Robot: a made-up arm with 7 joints.
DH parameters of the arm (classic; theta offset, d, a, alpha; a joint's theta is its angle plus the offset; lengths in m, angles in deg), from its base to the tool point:
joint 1: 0 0.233 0 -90
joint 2: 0 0 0 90
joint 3: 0 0.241 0.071 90
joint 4: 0 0 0.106 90
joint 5: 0 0.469 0 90
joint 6: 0 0 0.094 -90
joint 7: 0 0.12 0 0
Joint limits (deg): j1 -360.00..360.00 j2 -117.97..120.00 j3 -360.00..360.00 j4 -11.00..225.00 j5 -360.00..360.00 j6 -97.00..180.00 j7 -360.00..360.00
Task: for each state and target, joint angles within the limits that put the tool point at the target. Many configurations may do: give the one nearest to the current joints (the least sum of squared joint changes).
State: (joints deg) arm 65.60 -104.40 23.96 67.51 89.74 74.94 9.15
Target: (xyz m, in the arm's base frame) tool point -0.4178 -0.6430 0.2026
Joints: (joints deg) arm 101.27 -117.97 53.83 105.50 94.30 96.77 9.15
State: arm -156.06 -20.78 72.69 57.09 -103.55 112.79 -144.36
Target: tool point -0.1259 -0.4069 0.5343
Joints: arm -156.55 -42.12 55.28 49.59 -95.94 132.56 -144.36
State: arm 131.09 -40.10 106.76 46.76 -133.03 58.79 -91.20
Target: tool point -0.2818 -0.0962 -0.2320
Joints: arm 112.81 -65.10 146.33 32.53 -134.47 47.70 -91.20
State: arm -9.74 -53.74 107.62 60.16 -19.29 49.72 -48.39
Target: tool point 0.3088 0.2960 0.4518
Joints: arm -10.70 -86.01 61.60 34.40 -25.55 77.32 -48.39
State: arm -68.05 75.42 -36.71 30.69 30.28 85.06 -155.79
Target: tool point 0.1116 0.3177 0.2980
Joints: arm -100.32 102.83 -31.45 -11.00 31.21 77.85 -155.79
